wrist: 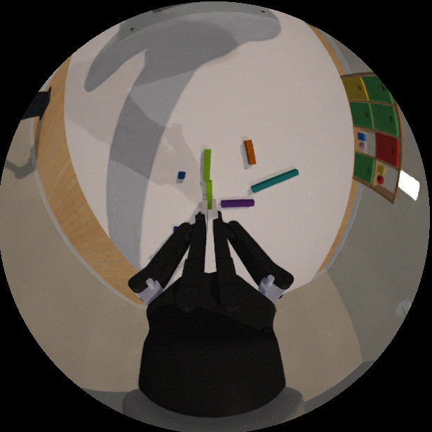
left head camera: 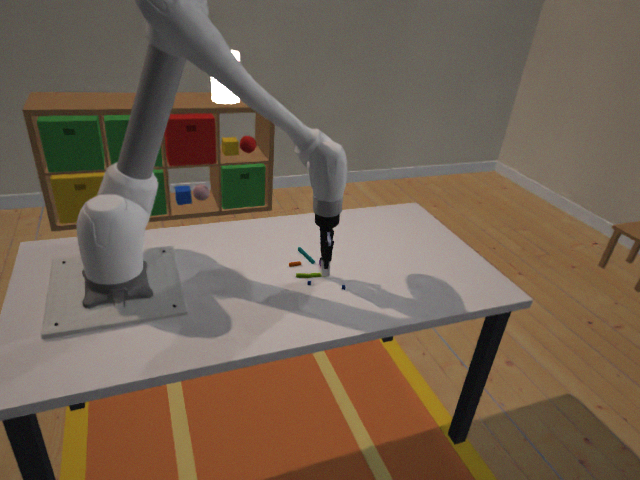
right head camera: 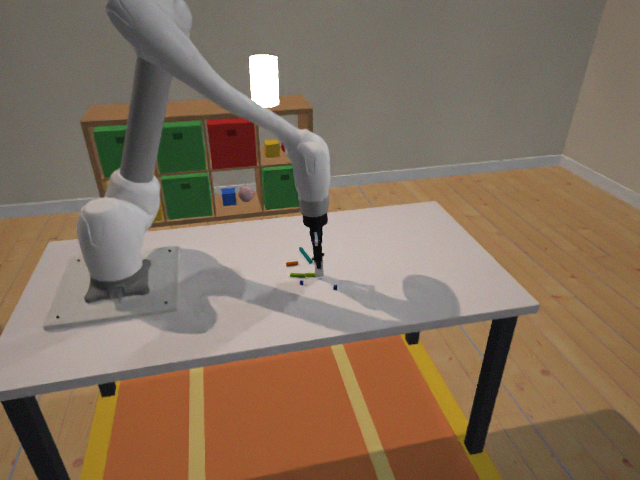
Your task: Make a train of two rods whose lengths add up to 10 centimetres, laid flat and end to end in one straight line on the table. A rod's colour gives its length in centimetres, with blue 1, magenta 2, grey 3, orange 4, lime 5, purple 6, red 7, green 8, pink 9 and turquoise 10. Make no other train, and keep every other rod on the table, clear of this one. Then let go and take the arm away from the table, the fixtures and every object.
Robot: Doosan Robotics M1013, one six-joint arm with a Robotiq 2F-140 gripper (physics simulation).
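Frame: origin at the arm's base, x back, y right, z up, level; millimetres.
Seen in the pictures: gripper, between the fingertips: (left head camera: 325,274) (right head camera: 319,274); arm's base, origin of its link: (left head camera: 117,284) (right head camera: 120,281).
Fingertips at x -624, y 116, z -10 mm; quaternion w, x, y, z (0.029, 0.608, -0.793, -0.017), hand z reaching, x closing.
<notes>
Offsets run from my fingertips to a thing's middle.
My gripper (left head camera: 325,272) (right head camera: 318,273) (wrist: 209,206) is shut on a lime rod (wrist: 209,191), at its end away from the robot base. Another lime rod (wrist: 207,165) lies on the table just beyond it in the wrist view, nearly in line; their near ends meet or almost meet, with a slight sideways offset. In the head views the two lime rods look like one green bar. Whether the held rod touches the table is hard to tell. The fingertips hide part of the held rod.
A purple rod (wrist: 237,203) lies close beside the fingertips. A turquoise rod {dx +16, dy -130, dz -2 mm} (left head camera: 306,255) (right head camera: 305,254) (wrist: 275,180) and an orange rod {dx +73, dy -89, dz -2 mm} (left head camera: 295,264) (right head camera: 292,263) (wrist: 250,152) lie farther off. Two blue cubes {dx +67, dy +27, dz -2 mm} (left head camera: 309,282) {dx -30, dy +80, dz -2 mm} (left head camera: 343,287) lie on the table's front side of the lime rods.
</notes>
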